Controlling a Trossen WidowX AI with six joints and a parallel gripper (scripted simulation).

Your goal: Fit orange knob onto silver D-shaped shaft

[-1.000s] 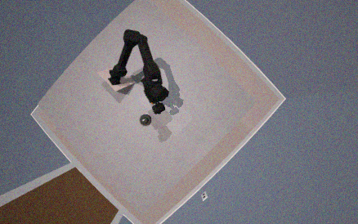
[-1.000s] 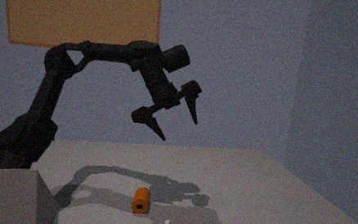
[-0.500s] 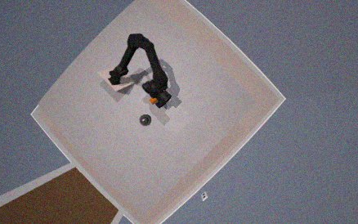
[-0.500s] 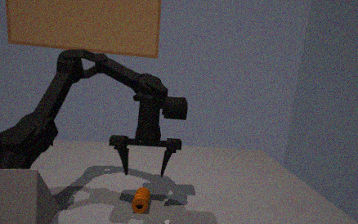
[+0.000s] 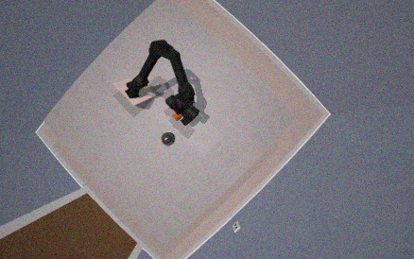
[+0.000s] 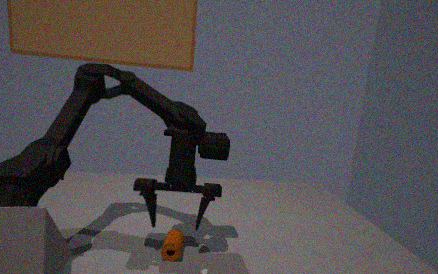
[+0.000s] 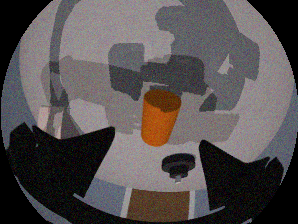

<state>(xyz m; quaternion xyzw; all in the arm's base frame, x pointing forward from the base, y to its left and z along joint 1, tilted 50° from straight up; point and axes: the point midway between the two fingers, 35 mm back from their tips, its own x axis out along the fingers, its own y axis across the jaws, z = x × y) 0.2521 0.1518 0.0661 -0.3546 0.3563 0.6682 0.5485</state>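
My gripper tip is now 3 cm above the orange knob and 1 cm to the right of it. From my gripper tip the other things lie so: dark round pedestal 15 cm to the right, 8 cm ahead, 2 cm below.
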